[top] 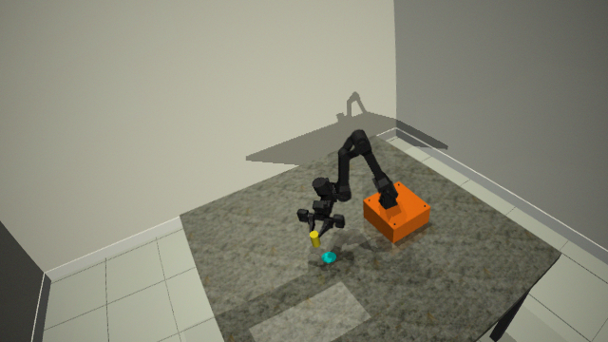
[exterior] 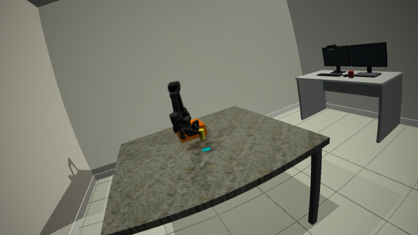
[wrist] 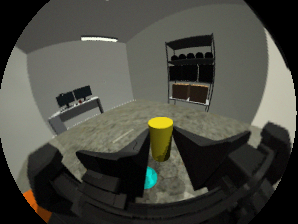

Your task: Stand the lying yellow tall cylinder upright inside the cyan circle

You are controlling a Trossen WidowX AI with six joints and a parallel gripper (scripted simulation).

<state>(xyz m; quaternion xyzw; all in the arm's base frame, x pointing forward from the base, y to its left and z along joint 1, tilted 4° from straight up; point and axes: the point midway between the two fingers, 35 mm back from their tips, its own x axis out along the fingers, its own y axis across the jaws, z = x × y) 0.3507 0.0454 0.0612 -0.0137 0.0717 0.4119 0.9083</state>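
The cyan circle lies 140 mm below my gripper tip and 50 mm behind it. The rest, counted from my gripper tip: yellow tall cylinder 20 mm below.
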